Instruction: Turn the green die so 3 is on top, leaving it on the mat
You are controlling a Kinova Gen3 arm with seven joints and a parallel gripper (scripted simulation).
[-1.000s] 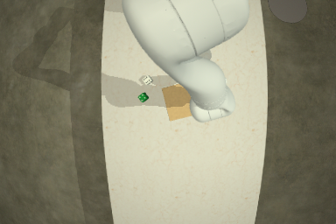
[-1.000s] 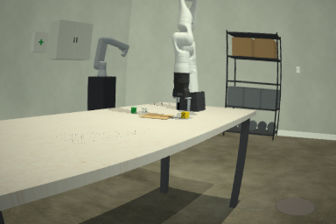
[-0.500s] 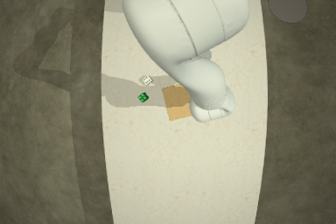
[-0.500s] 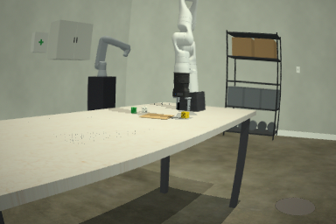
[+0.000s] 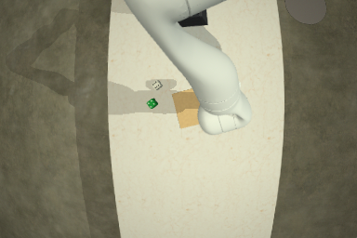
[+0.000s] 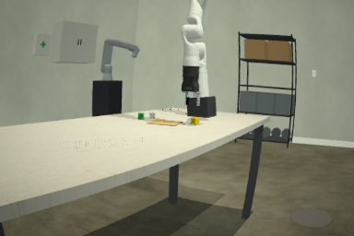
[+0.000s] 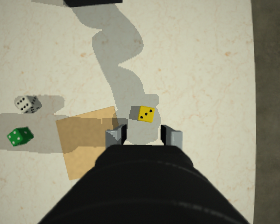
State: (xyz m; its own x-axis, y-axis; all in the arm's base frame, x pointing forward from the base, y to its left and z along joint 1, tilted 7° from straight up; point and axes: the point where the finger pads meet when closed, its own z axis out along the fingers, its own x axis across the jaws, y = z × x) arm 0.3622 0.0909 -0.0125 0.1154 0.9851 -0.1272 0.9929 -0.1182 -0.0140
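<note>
The green die lies 1 cm behind my hand, 28 cm to the right of it and 9 cm below it. The rest, counted from my hand: white die (8 cm behind, 25 cm to the right, 9 cm below); yellow die (3 cm behind, 1 cm to the left, 9 cm below); tan mat (3 cm ahead, 12 cm to the right, 11 cm below).
</note>
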